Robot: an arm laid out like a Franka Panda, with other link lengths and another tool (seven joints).
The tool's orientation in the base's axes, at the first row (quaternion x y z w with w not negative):
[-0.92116 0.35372 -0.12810 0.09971]
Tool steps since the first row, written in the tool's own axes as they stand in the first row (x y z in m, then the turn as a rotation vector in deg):
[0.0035 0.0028 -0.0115 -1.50 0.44 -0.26]
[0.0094 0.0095 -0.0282 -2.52 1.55 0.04]
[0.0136 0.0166 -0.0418 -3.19 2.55 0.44]
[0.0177 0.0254 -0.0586 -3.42 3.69 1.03]
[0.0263 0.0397 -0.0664 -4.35 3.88 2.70]
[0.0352 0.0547 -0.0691 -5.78 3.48 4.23]
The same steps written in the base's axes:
[-0.0028 -0.0055 0.0107 -1.43 0.67 -0.12]
[-0.0079 -0.0159 0.0257 -2.76 0.58 -0.88]
[-0.0135 -0.0252 0.0373 -3.75 0.34 -1.64]
[-0.0212 -0.0360 0.0515 -4.45 -0.28 -2.55]
[-0.0264 -0.0530 0.0564 -4.72 0.37 -4.34]
[-0.0302 -0.0702 0.0563 -5.03 1.77 -5.92]

